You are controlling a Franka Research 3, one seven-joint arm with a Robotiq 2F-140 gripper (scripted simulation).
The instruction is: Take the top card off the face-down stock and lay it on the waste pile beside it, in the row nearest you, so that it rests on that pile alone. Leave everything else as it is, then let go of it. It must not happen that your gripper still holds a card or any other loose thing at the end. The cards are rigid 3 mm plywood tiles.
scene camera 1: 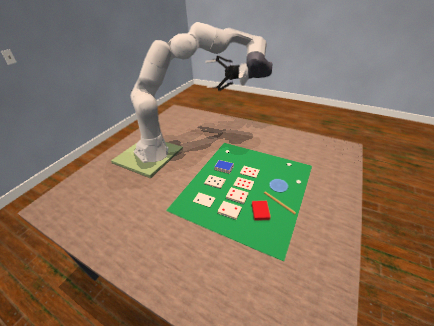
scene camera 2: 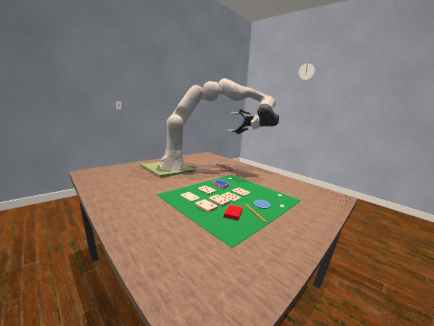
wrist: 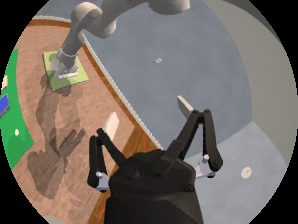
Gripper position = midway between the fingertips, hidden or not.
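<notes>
The wrist view gives me my own gripper (wrist: 146, 109). In scene camera 1 I can see a mat (scene camera 1: 272, 237), and scene camera 2 gives me the mat again (scene camera 2: 232, 232).
</notes>
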